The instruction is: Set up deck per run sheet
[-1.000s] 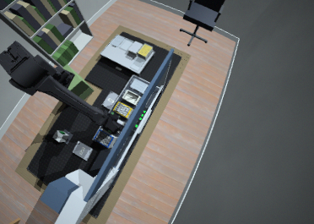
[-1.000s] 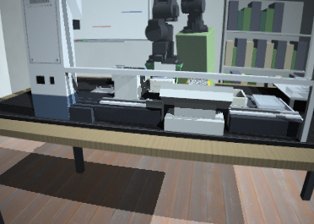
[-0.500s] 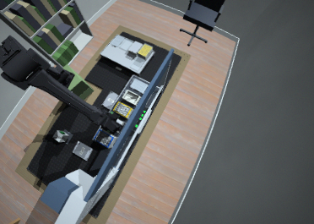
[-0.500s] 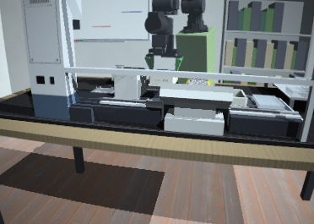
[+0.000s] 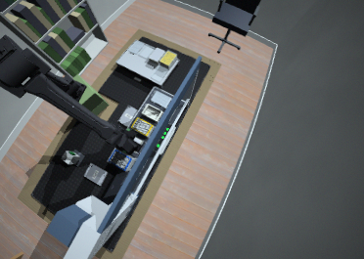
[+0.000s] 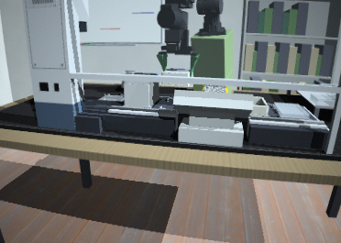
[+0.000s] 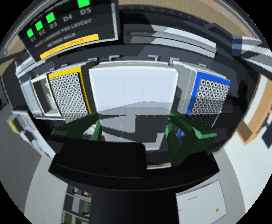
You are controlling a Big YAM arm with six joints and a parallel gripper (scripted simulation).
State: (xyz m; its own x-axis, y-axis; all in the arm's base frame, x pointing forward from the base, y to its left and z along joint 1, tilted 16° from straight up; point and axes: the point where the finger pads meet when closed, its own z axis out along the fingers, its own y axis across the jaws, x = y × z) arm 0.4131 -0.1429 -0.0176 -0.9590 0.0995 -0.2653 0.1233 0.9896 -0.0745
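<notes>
Now: the yellow tip rack 12 cm to the left of my hand, 6 cm below it and 1 cm ahead of it. Round my hand: reservoir 25 cm to the left, 10 cm below, 3 cm ahead; sealed block 1 cm below; blue tip rack 13 cm to the right, 4 cm below, 2 cm behind.
</notes>
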